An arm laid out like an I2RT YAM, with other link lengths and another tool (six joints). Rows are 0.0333 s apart.
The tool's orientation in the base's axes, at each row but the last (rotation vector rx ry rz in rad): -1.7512 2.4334 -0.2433; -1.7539 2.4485 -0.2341; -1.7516 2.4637 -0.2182; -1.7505 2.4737 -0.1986; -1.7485 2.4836 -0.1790; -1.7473 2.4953 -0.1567; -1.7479 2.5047 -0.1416; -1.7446 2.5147 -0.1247; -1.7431 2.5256 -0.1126; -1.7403 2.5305 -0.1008; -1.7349 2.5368 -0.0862; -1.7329 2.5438 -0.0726
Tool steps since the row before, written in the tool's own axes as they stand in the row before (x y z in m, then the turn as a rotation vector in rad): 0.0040 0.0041 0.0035 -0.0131 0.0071 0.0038; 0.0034 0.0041 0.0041 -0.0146 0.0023 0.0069; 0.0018 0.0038 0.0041 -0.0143 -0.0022 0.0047; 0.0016 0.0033 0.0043 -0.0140 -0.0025 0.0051; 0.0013 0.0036 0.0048 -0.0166 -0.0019 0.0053; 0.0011 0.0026 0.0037 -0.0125 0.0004 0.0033; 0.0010 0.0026 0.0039 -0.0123 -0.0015 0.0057; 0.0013 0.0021 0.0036 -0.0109 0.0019 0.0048; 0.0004 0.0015 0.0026 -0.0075 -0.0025 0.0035; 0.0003 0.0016 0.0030 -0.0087 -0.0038 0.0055; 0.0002 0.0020 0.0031 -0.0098 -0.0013 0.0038; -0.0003 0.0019 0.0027 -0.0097 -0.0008 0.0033
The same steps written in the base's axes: -0.0044 -0.0027 -0.0043 -0.0017 0.0144 -0.0050; -0.0041 -0.0021 -0.0048 0.0038 0.0142 -0.0071; -0.0034 -0.0007 -0.0047 0.0075 0.0125 -0.0041; -0.0029 -0.0006 -0.0048 0.0078 0.0121 -0.0045; -0.0031 -0.0002 -0.0053 0.0081 0.0148 -0.0047; -0.0023 -0.0003 -0.0040 0.0043 0.0118 -0.0031; -0.0023 -0.0002 -0.0042 0.0063 0.0109 -0.0053; -0.0020 -0.0006 -0.0038 0.0026 0.0108 -0.0048; -0.0013 0.0001 -0.0027 0.0053 0.0061 -0.0031; -0.0013 0.0002 -0.0031 0.0072 0.0067 -0.0050; -0.0017 0.0005 -0.0033 0.0051 0.0086 -0.0034; -0.0014 0.0010 -0.0028 0.0045 0.0087 -0.0030
